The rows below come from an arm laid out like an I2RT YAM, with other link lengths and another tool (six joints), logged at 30 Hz.
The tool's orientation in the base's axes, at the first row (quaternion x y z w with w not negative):
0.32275, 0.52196, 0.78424, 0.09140
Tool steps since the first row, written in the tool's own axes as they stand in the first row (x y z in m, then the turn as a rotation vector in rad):
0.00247, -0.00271, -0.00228, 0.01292, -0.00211, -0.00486
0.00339, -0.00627, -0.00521, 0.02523, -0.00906, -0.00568
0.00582, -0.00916, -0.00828, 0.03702, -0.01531, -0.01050
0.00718, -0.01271, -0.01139, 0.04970, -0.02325, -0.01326
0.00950, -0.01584, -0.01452, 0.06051, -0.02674, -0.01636
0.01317, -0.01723, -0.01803, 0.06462, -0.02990, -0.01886
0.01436, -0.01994, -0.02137, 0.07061, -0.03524, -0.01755
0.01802, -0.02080, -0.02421, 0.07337, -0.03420, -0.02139
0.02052, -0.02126, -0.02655, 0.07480, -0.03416, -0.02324
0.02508, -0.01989, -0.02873, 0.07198, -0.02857, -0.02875
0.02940, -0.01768, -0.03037, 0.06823, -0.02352, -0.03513
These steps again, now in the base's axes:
-0.00381, 0.00064, -0.00193, -0.01334, 0.00344, 0.00226
-0.00698, 0.00042, -0.00540, -0.02472, 0.01177, 0.00101
-0.01126, 0.00052, -0.00769, -0.03797, 0.01652, -0.00082
-0.01488, 0.00037, -0.01102, -0.05099, 0.02399, -0.00326
-0.01916, 0.00048, -0.01358, -0.06191, 0.02836, -0.00265
-0.02439, 0.00018, -0.01416, -0.06721, 0.02982, -0.00435
-0.02785, -0.00060, -0.01688, -0.07210, 0.03603, -0.00625
-0.03256, -0.00062, -0.01683, -0.07635, 0.03398, -0.00515
-0.03599, -0.00099, -0.01678, -0.07856, 0.03325, -0.00499
-0.04057, -0.00106, -0.01424, -0.07861, 0.02526, -0.00260
-0.04448, -0.00120, -0.01093, -0.07856, 0.01639, -0.00128

